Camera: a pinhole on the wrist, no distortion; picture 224 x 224 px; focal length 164.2 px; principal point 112.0 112.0 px. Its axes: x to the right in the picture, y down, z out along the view. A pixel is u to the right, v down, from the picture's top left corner.
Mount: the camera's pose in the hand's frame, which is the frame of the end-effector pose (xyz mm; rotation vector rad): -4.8 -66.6 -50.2 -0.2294 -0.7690 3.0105
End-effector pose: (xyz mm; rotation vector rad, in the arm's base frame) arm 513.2 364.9 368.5 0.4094 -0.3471 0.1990
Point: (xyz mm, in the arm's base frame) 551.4 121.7 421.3
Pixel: 65.2 138.6
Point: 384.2 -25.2 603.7
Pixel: 112.4 88.0
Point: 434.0 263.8 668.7
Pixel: outside the picture
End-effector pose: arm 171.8 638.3 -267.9 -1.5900 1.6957 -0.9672
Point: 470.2 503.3 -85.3
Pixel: 17.8 180.7
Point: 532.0 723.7 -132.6
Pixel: 136.2 149.7
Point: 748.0 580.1 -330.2
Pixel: 84.6 83.9
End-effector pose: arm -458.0 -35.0 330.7 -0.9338 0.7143 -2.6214
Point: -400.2 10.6 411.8
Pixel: 108.4 39.2
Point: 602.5 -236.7 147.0
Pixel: outside the picture
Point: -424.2 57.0 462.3
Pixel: 75.7 120.6
